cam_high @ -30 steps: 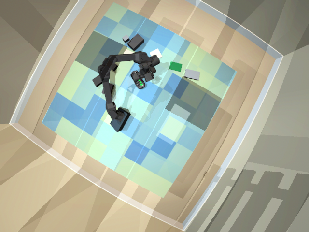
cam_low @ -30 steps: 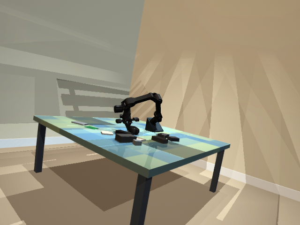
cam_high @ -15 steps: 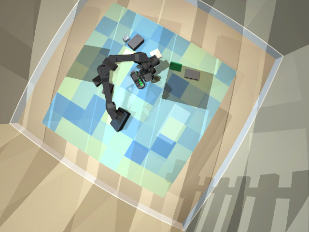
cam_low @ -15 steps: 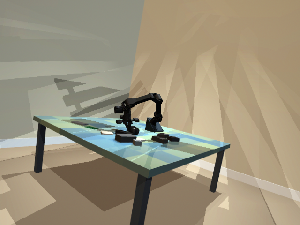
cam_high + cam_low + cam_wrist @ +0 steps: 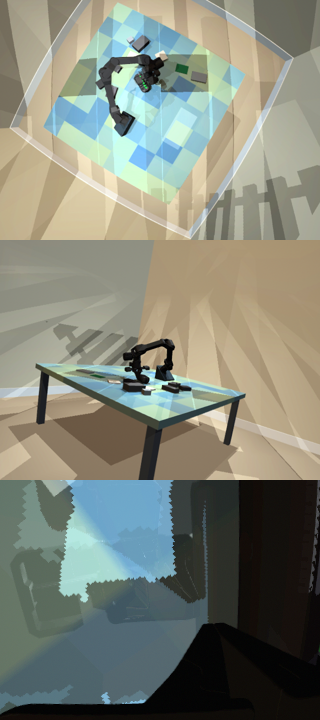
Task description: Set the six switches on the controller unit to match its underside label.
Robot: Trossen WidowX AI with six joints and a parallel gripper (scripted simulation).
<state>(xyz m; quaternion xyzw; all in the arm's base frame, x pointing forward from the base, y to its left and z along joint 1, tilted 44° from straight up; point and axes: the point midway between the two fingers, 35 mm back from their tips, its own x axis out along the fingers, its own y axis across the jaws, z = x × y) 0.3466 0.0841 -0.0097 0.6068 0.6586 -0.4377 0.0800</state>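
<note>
The black block lies 120 mm ahead of my gripper tip and 80 mm to the left of it. Also, from my gripper tip: green tile: 250 mm ahead, 170 mm to the right, 10 mm below; then dark grey block: 230 mm ahead, 220 mm to the left, 10 mm above; then small grey cube: 320 mm to the left, 210 mm ahead.
</note>
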